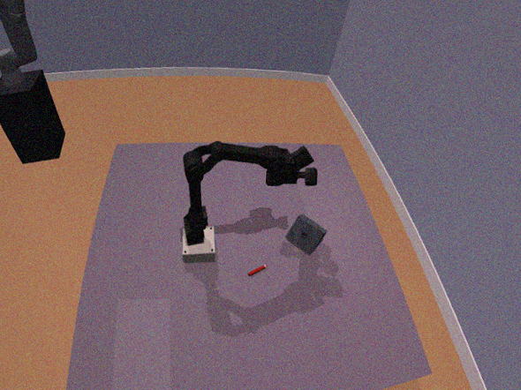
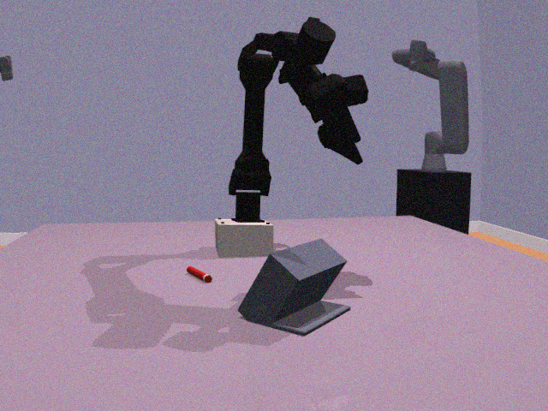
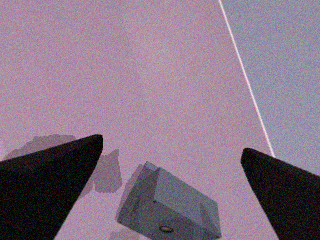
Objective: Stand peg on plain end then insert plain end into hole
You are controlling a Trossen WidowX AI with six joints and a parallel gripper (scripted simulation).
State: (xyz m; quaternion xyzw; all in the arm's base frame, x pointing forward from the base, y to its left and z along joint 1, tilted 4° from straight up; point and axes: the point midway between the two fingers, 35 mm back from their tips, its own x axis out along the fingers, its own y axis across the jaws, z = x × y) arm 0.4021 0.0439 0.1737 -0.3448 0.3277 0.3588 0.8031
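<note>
My gripper tip is 18 cm past the red peg, 22 cm to the left of it and 23 cm above it. From my gripper tip the other things lie so: flat grey foot plate 6 cm ahead, 12 cm to the right, 23 cm below; then grey sloped panel 4 cm ahead, 13 cm to the right, 19 cm below.
</note>
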